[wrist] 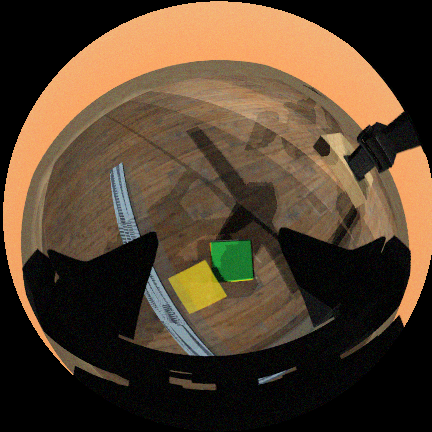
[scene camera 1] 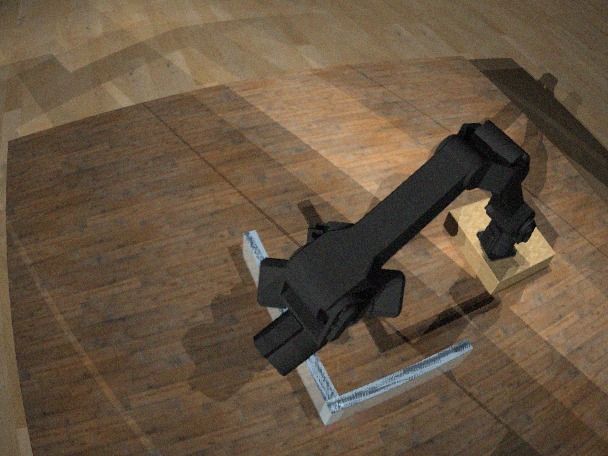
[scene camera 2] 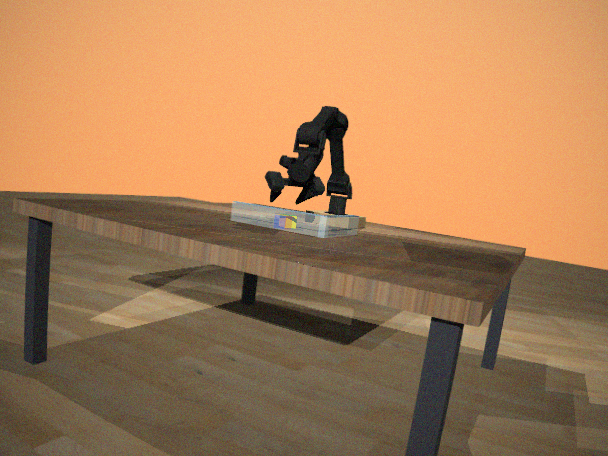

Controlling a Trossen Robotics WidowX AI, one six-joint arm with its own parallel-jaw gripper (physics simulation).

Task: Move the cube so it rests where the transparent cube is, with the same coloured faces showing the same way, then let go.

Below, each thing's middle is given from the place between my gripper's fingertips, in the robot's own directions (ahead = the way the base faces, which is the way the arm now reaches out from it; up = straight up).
The transparent cube (wrist: 196,286) lies 3 cm ahead of my hand, 3 cm to the left of it and 5 cm below it. The rest, counted from my hand: grey L-shaped rail (scene camera 1: 331,407) 5 cm behind, 2 cm to the left, 4 cm below.
